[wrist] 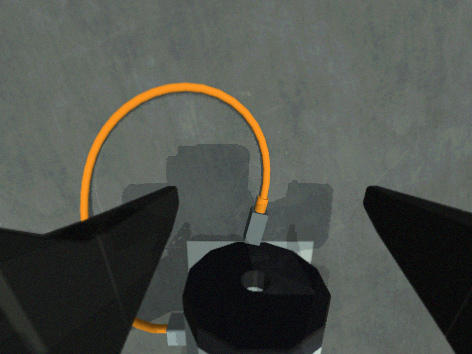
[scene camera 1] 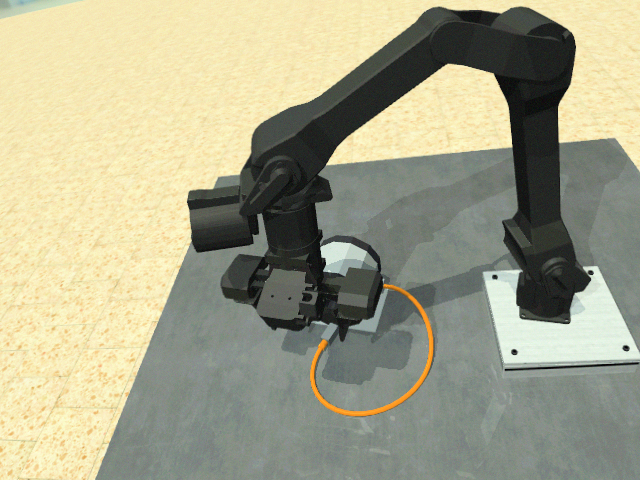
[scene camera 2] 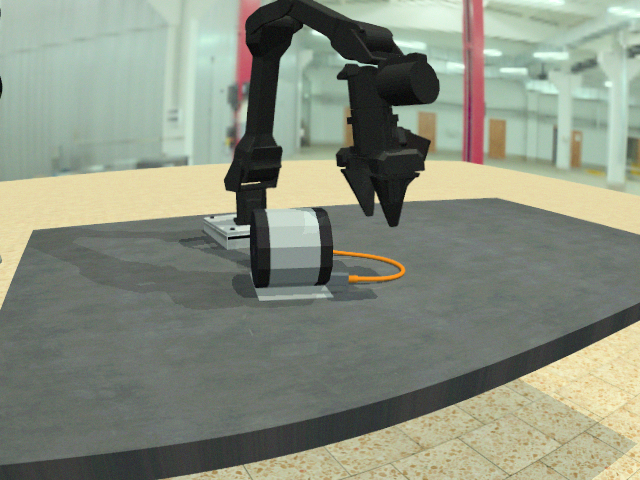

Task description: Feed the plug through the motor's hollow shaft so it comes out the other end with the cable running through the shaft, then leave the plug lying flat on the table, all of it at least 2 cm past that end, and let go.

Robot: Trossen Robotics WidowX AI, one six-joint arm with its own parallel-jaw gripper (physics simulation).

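Seen in the pictures: gripper, fingertip midpoint: (wrist: pixel 270 195) (scene camera 1: pixel 308 333) (scene camera 2: pixel 380 221); arm's base, origin of the base link: (scene camera 1: pixel 543 304).
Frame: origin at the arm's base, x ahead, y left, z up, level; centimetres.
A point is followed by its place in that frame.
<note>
The motor (scene camera 1: pixel 343 253) @(z 7.2, x 27.7, y 0.2 cm) (scene camera 2: pixel 294 248) @(z 3.3, x 33.7, y 0.7 cm) (wrist: pixel 215 310) @(z 4.7, x 26.1, y 5.9 cm) lies on its side, a pale cylinder with black ends. Its shaft opening (wrist: pixel 254 281) @(z 1.1, x 28.9, y 4.7 cm) shows in the wrist view with no cable in it. The grey plug (scene camera 1: pixel 328 332) @(z -1.7, x 29.3, y 7.9 cm) (scene camera 2: pixel 338 279) @(z -2.2, x 29.9, y 7.6 cm) (wrist: pixel 256 227) @(z -1.7, x 29.3, y 7.9 cm) lies low outside the motor, at the end facing the cable loop, slightly askew. Its tip reaches the base plate's edge, partly hidden by the motor's end. The orange cable (scene camera 1: pixel 431 335) @(z -1.0, x 14.6, y 6.7 cm) (scene camera 2: pixel 403 268) @(z -2.5, x 25.9, y 19.1 cm) (wrist: pixel 185 87) @(z -2.5, x 24.0, y 19.3 cm) curves from the plug back to the motor's side. My gripper (scene camera 2: pixel 381 220) @(z 5.5, x 29.2, y 13.7 cm) (wrist: pixel 270 195) @(z 5.5, x 29.2, y 13.7 cm) is wide open and empty, above the plug.
A pale base plate (scene camera 2: pixel 294 294) @(z -2.8, x 33.1, y 0.9 cm) (wrist: pixel 200 250) @(z -2.9, x 24.1, y 4.9 cm) lies under the motor. A small grey block (wrist: pixel 176 329) @(z 2.8, x 22.9, y 2.1 cm) at the motor's side takes the cable's other end. The arm's white mounting plate (scene camera 1: pixel 568 346) @(z 0.2, x -2.7, y 6.9 cm) (scene camera 2: pixel 219 232) @(z -1.1, x 3.5, y -6.4 cm) stands on the grey table (scene camera 1: pixel 232 413) @(z -3.1, x 39.1, y 22.3 cm) (scene camera 2: pixel 155 372) @(z -3.1, x 52.4, y -16.6 cm).
</note>
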